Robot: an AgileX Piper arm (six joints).
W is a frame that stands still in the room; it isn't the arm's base.
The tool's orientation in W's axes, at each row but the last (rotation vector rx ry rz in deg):
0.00 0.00 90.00
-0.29 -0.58 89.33
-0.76 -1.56 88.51
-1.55 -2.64 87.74
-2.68 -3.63 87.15
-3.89 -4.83 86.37
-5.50 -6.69 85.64
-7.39 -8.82 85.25
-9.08 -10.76 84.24
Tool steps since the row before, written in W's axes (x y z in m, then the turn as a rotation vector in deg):
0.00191 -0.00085 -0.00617 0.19 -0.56 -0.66
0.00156 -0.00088 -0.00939 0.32 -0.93 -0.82
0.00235 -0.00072 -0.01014 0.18 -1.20 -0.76
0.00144 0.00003 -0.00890 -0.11 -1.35 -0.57
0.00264 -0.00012 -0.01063 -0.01 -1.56 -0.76
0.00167 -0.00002 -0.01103 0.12 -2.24 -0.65
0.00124 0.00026 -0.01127 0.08 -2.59 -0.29
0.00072 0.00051 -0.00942 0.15 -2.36 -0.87
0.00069 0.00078 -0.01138 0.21 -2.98 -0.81
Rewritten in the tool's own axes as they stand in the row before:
-0.00085 -0.00191 -0.00617 -0.56 -0.19 -0.66
-0.00089 -0.00148 -0.00940 -0.93 -0.32 -0.82
-0.00075 -0.00211 -0.01019 -1.20 -0.19 -0.75
-0.00003 -0.00102 -0.00896 -1.36 0.08 -0.55
-0.00012 -0.00189 -0.01079 -1.57 -0.01 -0.74
-0.00007 -0.00059 -0.01114 -2.24 -0.20 -0.64
0.00014 0.00032 -0.01134 -2.58 -0.23 -0.28
0.00035 0.00103 -0.00940 -2.36 -0.18 -0.86
0.00051 0.00191 -0.01126 -2.97 -0.31 -0.81

